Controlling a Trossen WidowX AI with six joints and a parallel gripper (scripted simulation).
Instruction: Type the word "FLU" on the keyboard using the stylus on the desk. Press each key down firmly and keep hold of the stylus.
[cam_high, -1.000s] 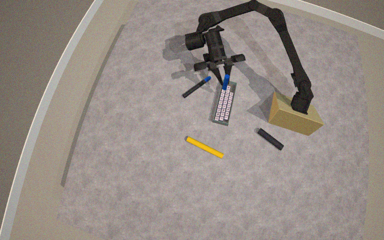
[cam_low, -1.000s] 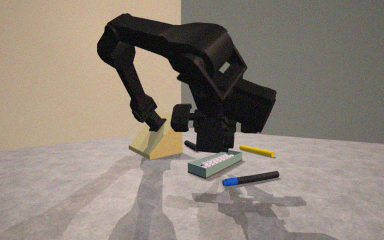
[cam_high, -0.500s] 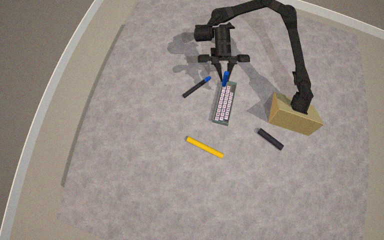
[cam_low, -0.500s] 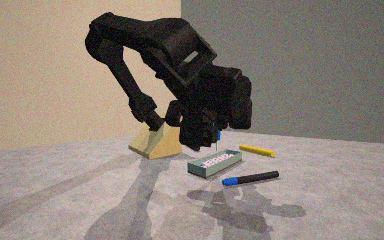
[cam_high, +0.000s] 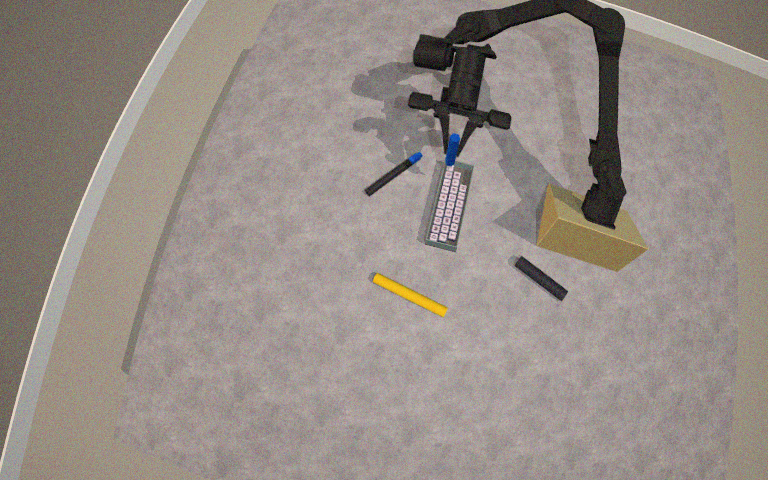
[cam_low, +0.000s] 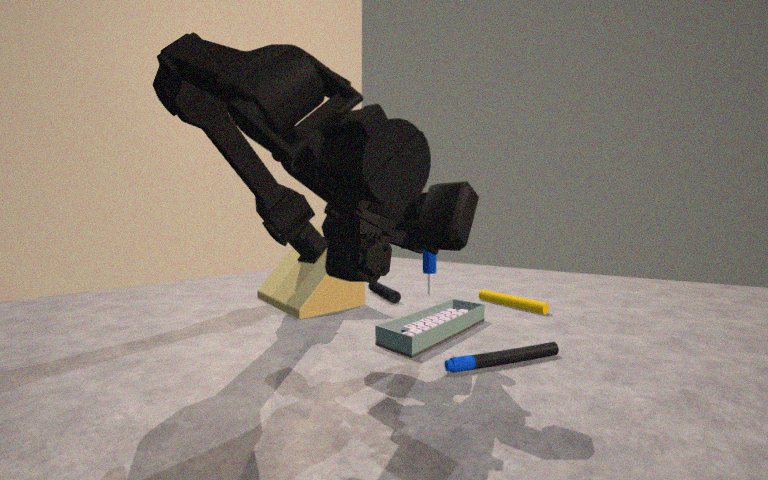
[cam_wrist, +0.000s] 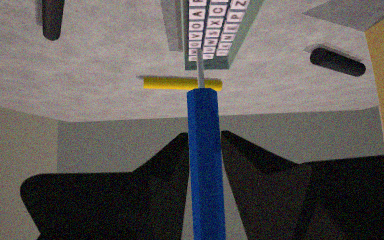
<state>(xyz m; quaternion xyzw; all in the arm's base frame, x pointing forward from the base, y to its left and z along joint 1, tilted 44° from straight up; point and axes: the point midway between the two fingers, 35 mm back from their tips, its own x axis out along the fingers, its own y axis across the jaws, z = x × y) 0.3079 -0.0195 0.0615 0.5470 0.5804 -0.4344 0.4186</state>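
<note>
The blue-capped pen is 110 mm below my gripper tip, 90 mm ahead of it and 10 mm to the right of it. Round my gripper tip: yellow stick: 240 mm to the left, 110 mm below, 10 mm ahead; then blue stylus: 10 mm below; then grey stylus tip: 50 mm below.
</note>
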